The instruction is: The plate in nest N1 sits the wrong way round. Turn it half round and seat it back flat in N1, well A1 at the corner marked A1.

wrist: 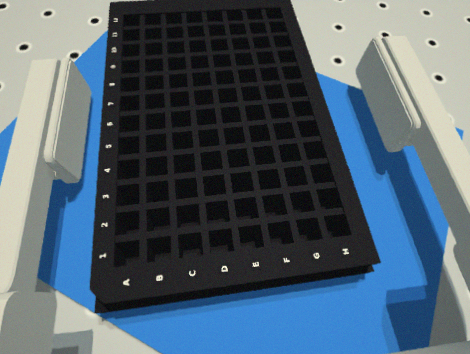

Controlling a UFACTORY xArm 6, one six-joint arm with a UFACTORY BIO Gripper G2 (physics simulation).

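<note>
The black plate (227, 277) with many square wells lies between the fingers in the wrist view, well face up, turned at an angle to the blue surface under it. Letters A to H run along its near edge and numbers 1 to 12 up its left edge. Well A1 is at the near left corner. My gripper (231, 107) is open, one finger on each side of the plate, with a gap on both sides; the right gap looks wider. Nest N1 and its A1 corner mark cannot be made out.
A flat blue area (240, 327) lies under and around the plate, with the fingers' shadows on it. A grey board (405, 25) with rows of dark holes extends behind and to both sides.
</note>
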